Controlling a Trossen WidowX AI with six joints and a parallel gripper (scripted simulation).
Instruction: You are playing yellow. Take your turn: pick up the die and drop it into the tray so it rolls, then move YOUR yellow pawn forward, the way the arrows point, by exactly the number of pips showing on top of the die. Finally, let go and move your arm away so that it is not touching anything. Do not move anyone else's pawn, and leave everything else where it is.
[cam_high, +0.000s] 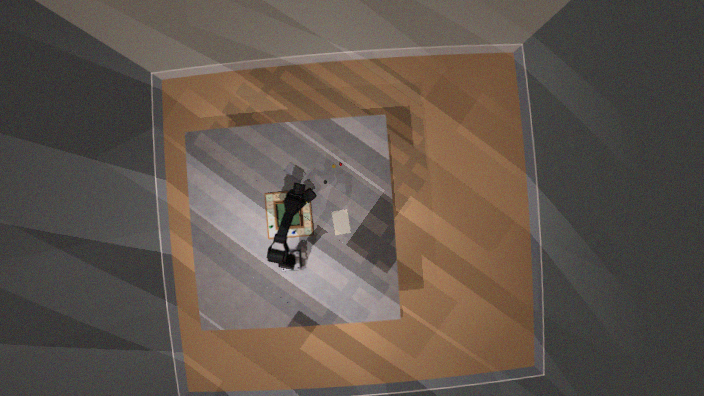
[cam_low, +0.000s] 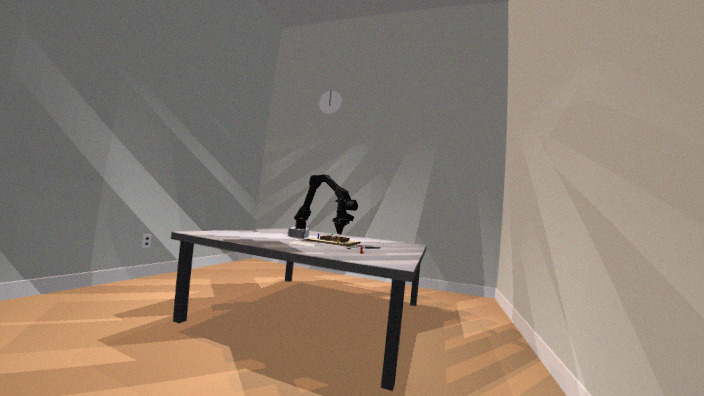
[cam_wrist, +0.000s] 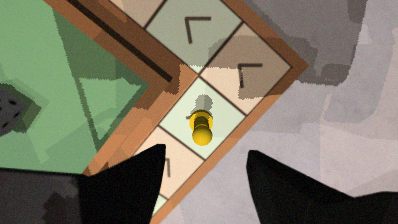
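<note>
Right now my gripper tip is 40 mm above the yellow pawn. Also, from my gripper tip: white die (80 mm behind, 120 mm to the left, 40 mm below); small black piece (110 mm ahead, 130 mm to the right, 60 mm below); green tray (60 mm behind, 110 mm to the left, 60 mm below).
</note>
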